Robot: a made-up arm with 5 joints.
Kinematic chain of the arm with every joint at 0, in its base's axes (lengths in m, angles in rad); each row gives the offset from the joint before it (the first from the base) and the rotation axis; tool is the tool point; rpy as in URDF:
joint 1: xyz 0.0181 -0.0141 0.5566 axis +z
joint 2: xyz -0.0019 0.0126 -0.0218 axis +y
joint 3: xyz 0.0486 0 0.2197 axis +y
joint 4: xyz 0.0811 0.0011 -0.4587 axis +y
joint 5: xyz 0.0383 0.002 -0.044 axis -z
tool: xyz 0.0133 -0.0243 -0.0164 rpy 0 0 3.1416
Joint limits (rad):
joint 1: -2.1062..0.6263
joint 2: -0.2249..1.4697
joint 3: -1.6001..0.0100
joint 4: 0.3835..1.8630
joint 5: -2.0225..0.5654
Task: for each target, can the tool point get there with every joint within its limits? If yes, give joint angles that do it. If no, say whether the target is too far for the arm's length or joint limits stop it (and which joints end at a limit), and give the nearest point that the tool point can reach.
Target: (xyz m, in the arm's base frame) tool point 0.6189 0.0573 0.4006
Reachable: yes | joints 0.0747 0.4916 -1.3383 0.8697 -1.4645
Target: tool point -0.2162 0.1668 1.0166
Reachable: no: joint limits stop it (at a limit: joint 2, joint 3, joint 4) | nearest point -0.2042 0.1576 0.4585 | short by 0.558 m
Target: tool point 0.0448 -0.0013 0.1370
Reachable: yes | joints -1.3038 0.7914 -0.2617 0.6509 -1.5777
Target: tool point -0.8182 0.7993 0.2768
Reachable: no: too far | nearest point -0.2092 0.2070 0.3758 | short by 0.855 m
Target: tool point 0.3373 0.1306 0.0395
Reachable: yes | joints 0.3383 1.1831 -1.2929 0.9242 -1.6384
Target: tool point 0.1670 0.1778 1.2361
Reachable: no: joint limits stop it (at a limit: joint 1, joint 2, joint 3, joint 4) | nearest point 0.4008 0.2901 1.0105 | short by 0.344 m
